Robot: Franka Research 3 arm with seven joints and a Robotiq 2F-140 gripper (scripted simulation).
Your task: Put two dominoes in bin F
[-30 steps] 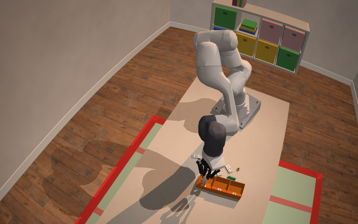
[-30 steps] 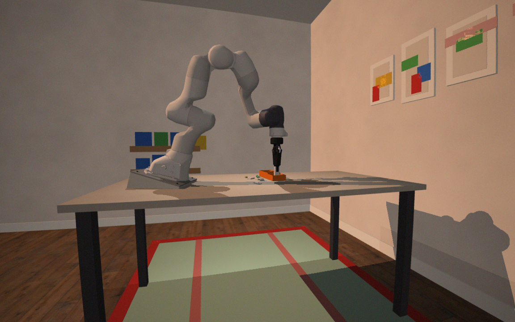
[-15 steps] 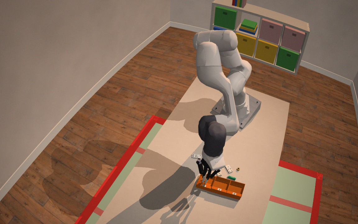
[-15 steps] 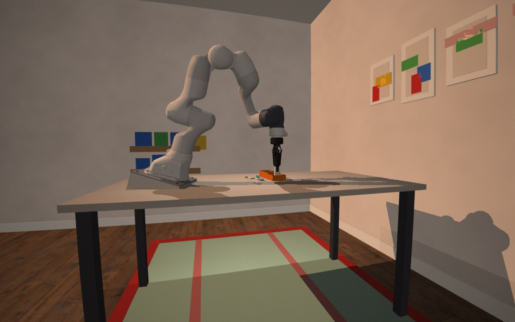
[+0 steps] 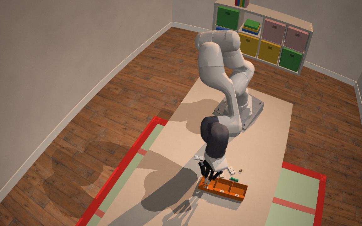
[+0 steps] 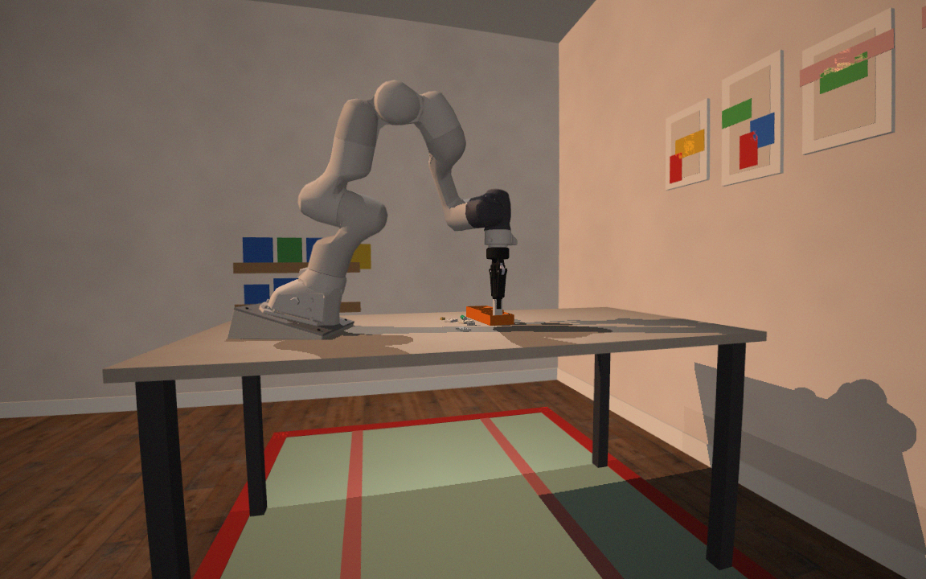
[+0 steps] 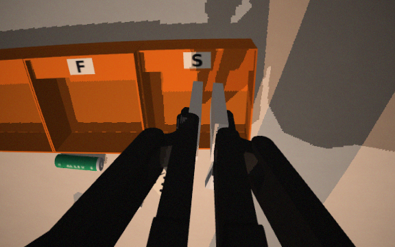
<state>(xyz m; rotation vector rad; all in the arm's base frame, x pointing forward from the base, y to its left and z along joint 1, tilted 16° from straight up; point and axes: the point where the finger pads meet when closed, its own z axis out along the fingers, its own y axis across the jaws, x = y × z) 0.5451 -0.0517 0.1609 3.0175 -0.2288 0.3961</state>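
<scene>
The orange three-compartment bin lies 9 cm to the left of my hand, 3 cm below it and 1 cm ahead of it. From my hand the other things lie so: brass nut (16 cm to the left, 14 cm behind, 4 cm below); then green battery (14 cm to the left, 7 cm behind, 4 cm below); then grey ribbed item (9 cm behind, 4 cm below).
</scene>
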